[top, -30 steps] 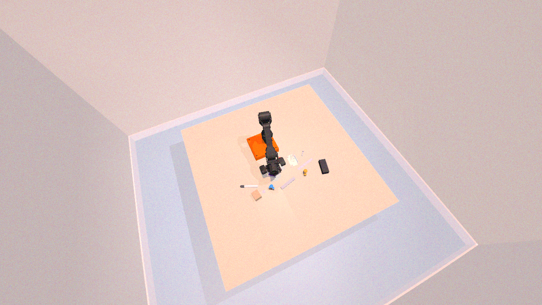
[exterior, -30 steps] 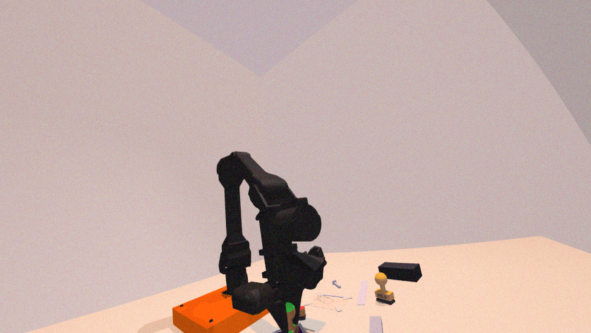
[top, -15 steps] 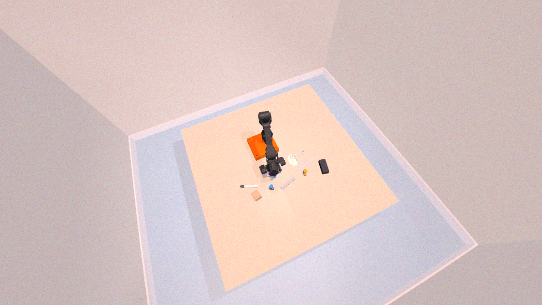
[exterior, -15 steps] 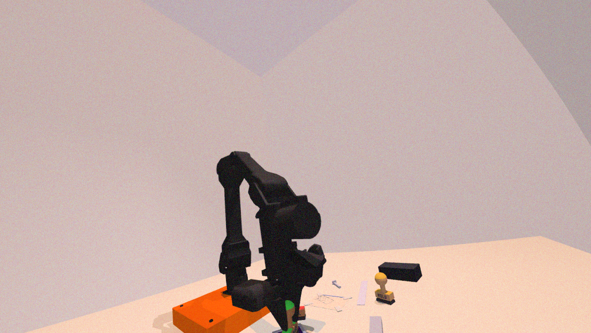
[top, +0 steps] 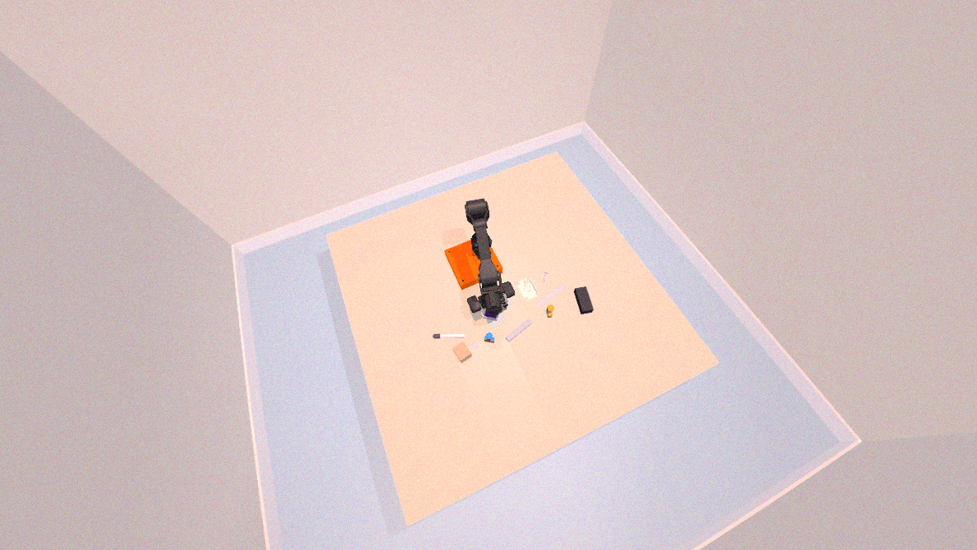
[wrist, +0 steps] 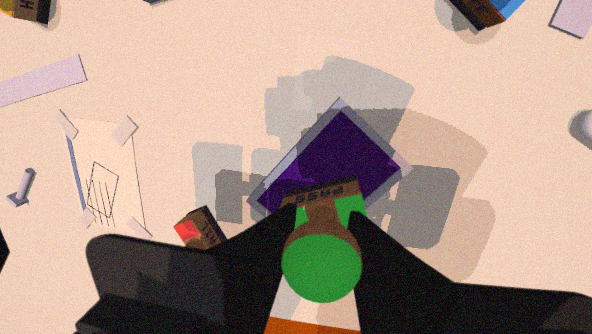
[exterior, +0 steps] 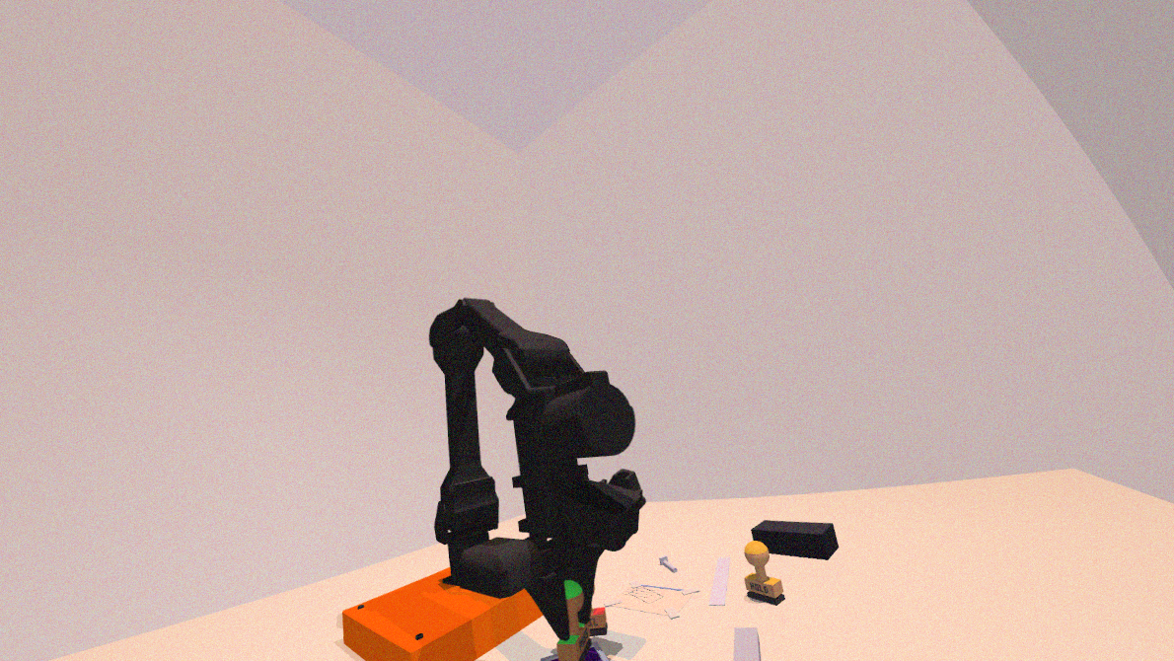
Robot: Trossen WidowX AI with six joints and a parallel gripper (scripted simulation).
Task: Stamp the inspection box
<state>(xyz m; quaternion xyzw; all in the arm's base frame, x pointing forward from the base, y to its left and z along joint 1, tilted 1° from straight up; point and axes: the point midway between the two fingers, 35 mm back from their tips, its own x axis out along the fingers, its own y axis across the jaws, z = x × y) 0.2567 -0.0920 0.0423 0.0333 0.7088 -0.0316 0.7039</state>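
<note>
Now: gripper tip 50 mm above the purple ink pad. Round my gripper tip: red-topped stamp 90 mm to the left, 50 mm behind, 40 mm below; blue stamp 110 mm ahead, 80 mm to the right, 30 mm below; green-knobbed stamp right at my gripper tip.
</note>
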